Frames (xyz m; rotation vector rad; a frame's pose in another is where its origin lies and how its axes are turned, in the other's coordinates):
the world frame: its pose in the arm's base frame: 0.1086 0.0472 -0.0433 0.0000 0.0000 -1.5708
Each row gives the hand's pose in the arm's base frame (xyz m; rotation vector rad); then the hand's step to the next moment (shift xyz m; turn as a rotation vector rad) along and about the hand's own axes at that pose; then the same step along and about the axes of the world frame.
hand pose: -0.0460 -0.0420 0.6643 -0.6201 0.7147 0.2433
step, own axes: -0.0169 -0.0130 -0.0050 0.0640 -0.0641 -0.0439
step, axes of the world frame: 0.0134 -0.0098 0.0143 0.0775 0.0499 -0.0404
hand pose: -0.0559 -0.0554 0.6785 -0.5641 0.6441 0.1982
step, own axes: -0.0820 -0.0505 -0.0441 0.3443 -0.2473 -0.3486
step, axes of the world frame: 0.0668 -0.0698 0.0436 0.3979 0.1776 -0.3337
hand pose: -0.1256 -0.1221 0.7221 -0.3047 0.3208 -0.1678
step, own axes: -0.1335 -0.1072 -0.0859 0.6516 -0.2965 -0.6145
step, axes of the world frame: 0.0958 -0.1658 -0.0055 0.5795 0.3707 -0.6456
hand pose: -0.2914 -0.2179 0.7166 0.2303 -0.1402 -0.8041
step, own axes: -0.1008 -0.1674 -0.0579 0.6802 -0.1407 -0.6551
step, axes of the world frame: 0.0303 -0.1735 -0.1026 0.4897 0.5073 -0.6438
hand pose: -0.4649 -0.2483 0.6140 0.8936 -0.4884 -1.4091
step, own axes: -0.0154 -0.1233 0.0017 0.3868 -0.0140 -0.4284
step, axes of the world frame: -0.0237 -0.0812 -0.0910 0.2700 0.3728 -0.3486
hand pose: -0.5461 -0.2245 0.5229 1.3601 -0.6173 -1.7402
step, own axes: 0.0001 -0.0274 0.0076 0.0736 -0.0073 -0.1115
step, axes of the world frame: -0.0139 -0.0156 -0.0193 0.0457 0.0980 -0.0788
